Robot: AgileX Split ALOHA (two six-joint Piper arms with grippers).
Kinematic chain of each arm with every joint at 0, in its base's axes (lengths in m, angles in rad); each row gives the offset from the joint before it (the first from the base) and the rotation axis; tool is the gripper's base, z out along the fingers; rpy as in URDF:
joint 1: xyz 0 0 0.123 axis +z
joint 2: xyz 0 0 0 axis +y
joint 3: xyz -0.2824 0 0.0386 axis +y
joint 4: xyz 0.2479 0 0.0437 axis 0.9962 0 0.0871
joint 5: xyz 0 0 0 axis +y
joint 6: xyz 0.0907 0 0.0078 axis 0.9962 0 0.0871
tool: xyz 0 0 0 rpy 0 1.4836 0
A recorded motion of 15 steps. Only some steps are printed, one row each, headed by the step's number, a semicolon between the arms.
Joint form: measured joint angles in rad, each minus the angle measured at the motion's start. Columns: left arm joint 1, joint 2, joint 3, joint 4, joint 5, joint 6; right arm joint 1, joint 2, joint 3, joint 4, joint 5, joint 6.
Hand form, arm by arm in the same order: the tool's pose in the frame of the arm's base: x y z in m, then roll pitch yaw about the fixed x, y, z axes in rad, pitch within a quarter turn. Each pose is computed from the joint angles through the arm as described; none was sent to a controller.
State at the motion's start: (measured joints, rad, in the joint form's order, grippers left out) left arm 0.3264 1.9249 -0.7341 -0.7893 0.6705 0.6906; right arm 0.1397 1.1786 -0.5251 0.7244 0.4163 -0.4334
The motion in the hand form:
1: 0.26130 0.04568 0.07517 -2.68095 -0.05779 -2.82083; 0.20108 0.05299 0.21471 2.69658 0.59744 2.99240
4: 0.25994 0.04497 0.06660 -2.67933 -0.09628 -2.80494; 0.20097 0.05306 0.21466 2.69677 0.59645 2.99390
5: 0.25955 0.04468 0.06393 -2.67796 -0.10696 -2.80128; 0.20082 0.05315 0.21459 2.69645 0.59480 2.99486
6: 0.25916 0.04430 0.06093 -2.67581 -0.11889 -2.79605; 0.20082 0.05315 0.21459 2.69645 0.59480 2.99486
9: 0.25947 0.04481 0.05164 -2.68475 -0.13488 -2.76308; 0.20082 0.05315 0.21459 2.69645 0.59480 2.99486
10: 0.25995 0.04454 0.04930 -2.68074 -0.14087 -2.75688; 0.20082 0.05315 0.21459 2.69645 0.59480 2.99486
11: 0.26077 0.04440 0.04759 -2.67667 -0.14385 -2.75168; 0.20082 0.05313 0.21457 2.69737 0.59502 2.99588
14: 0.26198 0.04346 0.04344 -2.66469 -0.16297 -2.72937; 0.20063 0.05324 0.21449 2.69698 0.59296 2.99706
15: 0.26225 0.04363 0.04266 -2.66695 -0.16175 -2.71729; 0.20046 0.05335 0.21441 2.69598 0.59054 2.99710
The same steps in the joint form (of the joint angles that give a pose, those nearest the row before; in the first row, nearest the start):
1: 0.0000 0.0148 0.0000 -0.0012 0.0047 -0.0165; 0.0000 0.0000 0.0000 0.0000 0.0000 0.0000
4: 0.0000 0.0480 0.0000 -0.0072 0.0047 -0.0284; 0.0000 0.0000 0.0000 0.0000 0.0016 -0.0007
5: 0.0000 0.0585 0.0000 -0.0110 0.0047 -0.0288; 0.0000 0.0000 0.0000 0.0000 0.0036 -0.0008
6: 0.0000 0.0704 0.0000 -0.0169 0.0047 -0.0288; 0.0000 0.0000 0.0000 0.0000 0.0036 -0.0008
9: 0.0000 0.1042 0.0000 -0.0428 -0.0216 -0.0296; 0.0000 0.0000 0.0000 0.0000 0.0036 -0.0008
10: 0.0000 0.1146 -0.0021 -0.0545 -0.0220 -0.0247; 0.0000 0.0000 0.0000 0.0000 0.0036 -0.0008
11: 0.0000 0.1228 -0.0050 -0.0657 -0.0223 -0.0193; 0.0000 0.0000 0.0000 -0.0009 0.0036 -0.0007
14: 0.0000 0.1429 -0.0103 -0.0930 -0.0167 -0.0191; 0.0000 0.0000 0.0000 -0.0010 0.0061 -0.0007
15: 0.0000 0.1449 -0.0092 -0.1026 -0.0240 -0.0200; 0.0000 0.0000 0.0000 -0.0009 0.0085 0.0003

